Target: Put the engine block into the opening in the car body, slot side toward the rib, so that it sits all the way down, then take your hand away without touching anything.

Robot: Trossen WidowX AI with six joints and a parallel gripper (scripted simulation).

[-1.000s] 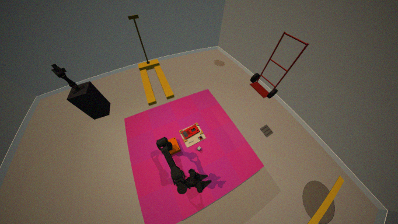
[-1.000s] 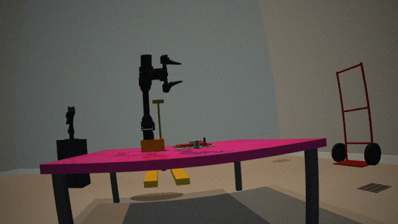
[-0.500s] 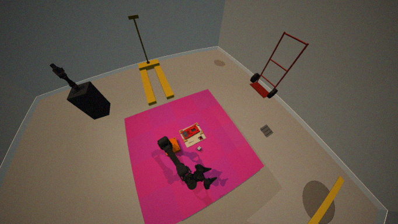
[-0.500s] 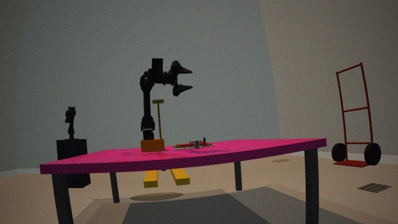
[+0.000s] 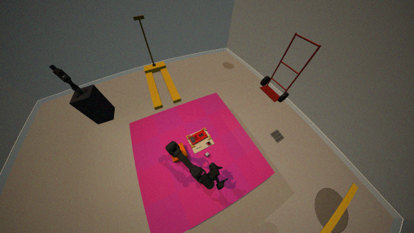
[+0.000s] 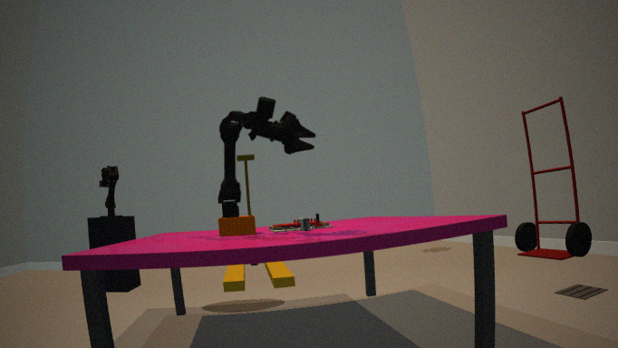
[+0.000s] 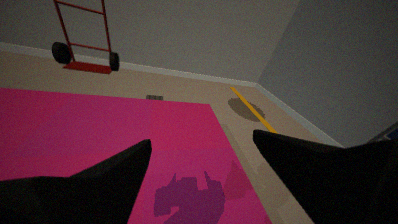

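Now: the grey engine block 28 cm below my gripper tip, 25 cm to the left of it and 4 cm behind it.
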